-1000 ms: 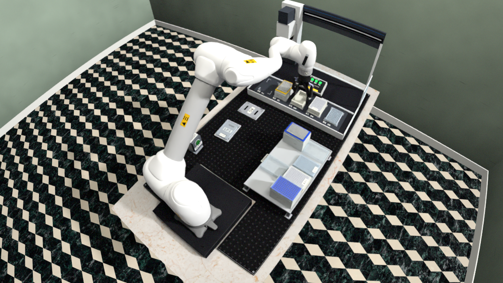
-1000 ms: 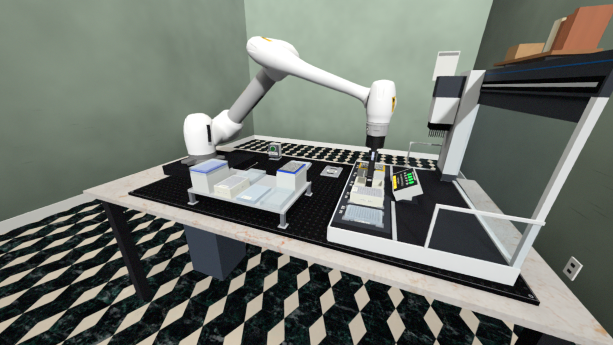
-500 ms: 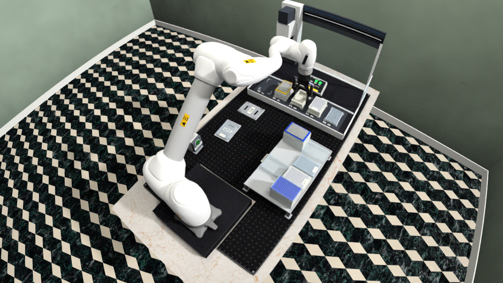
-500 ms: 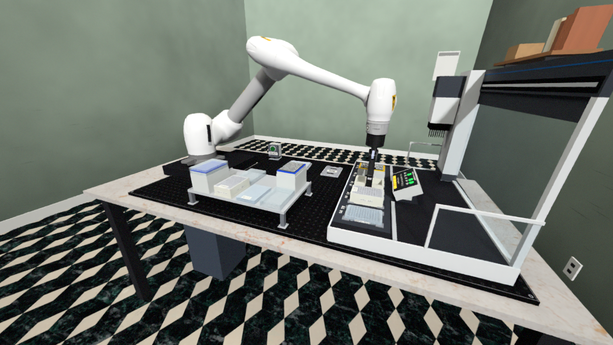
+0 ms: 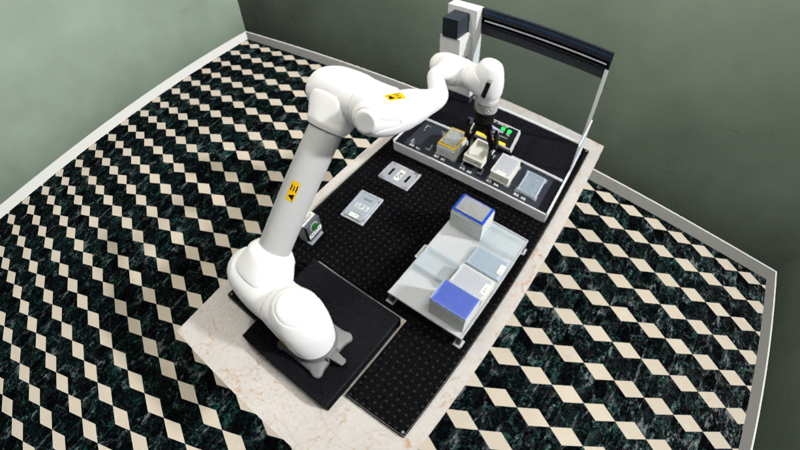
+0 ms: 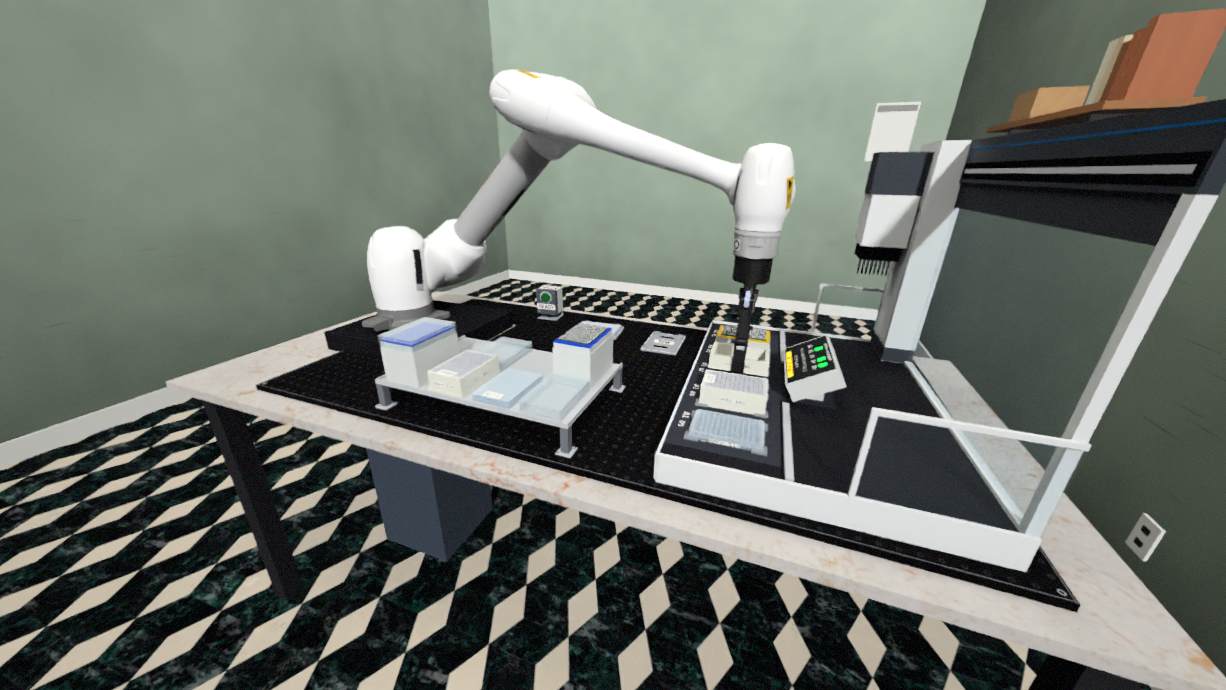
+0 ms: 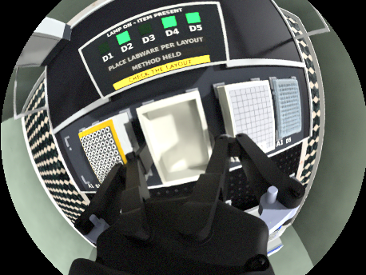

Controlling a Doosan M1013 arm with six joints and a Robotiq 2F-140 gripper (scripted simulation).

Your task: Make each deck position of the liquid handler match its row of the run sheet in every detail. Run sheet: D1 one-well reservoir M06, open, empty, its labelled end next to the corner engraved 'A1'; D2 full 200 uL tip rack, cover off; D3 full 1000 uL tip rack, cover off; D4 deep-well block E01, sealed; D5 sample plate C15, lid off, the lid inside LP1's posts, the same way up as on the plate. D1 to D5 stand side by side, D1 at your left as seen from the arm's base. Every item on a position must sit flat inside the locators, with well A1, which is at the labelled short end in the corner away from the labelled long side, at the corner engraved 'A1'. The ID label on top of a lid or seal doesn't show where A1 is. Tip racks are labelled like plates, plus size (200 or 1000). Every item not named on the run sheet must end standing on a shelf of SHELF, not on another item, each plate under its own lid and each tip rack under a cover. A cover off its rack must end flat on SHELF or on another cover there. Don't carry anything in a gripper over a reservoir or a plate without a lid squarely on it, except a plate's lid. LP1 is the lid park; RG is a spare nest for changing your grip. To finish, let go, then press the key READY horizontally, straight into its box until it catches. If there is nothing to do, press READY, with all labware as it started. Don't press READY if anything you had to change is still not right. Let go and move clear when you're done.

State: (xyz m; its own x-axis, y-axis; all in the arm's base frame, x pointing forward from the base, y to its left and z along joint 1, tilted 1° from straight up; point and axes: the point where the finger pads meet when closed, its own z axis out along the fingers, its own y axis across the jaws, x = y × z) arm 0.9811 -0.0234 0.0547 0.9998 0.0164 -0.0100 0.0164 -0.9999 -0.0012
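Now: hand 120 mm to the right of the yellow-rimmed tip rack, 10 mm past it and 10 mm above it. Round my hand: white one-well reservoir (20 mm below); then grey RG nest (240 mm to the left, 230 mm behind, 100 mm below); then clear plate (250 mm to the right, 50 mm below).
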